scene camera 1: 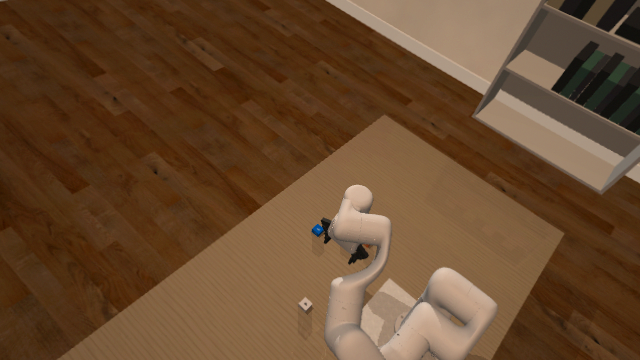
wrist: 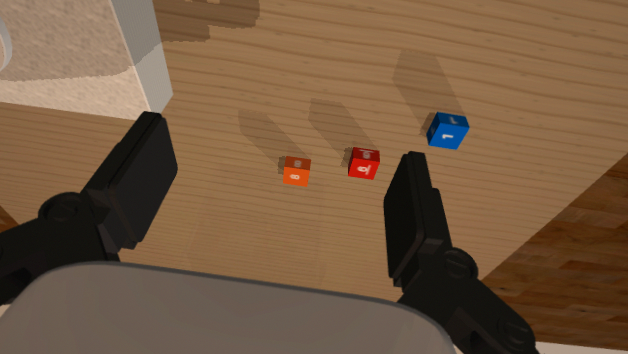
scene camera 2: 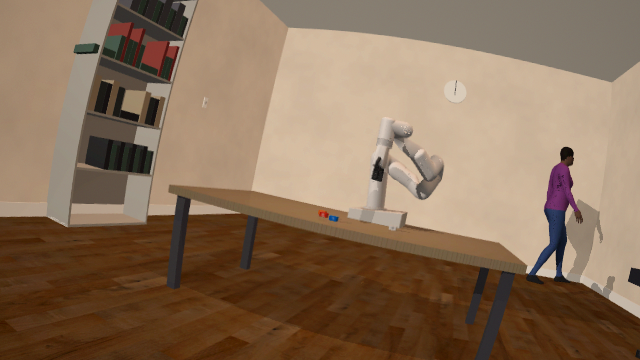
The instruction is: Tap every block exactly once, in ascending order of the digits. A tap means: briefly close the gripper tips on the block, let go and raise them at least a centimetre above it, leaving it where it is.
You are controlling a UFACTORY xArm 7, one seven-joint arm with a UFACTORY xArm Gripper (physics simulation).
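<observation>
My gripper is open and empty, high above the table. In the wrist view, a blue block with digit 1 lies outside the right finger, beyond its tip. A red block with an underlined 6 and an orange block with digit 8 show between the fingers, on the table far below. In scene camera 1 the arm hides the red block. A white block stands apart near the base; its digit is not legible and it does not show in the wrist view.
The arm's pale base stands on the wooden table; in the wrist view it is at the upper left. A bookshelf stands beyond the table. A person is near the wall at the right.
</observation>
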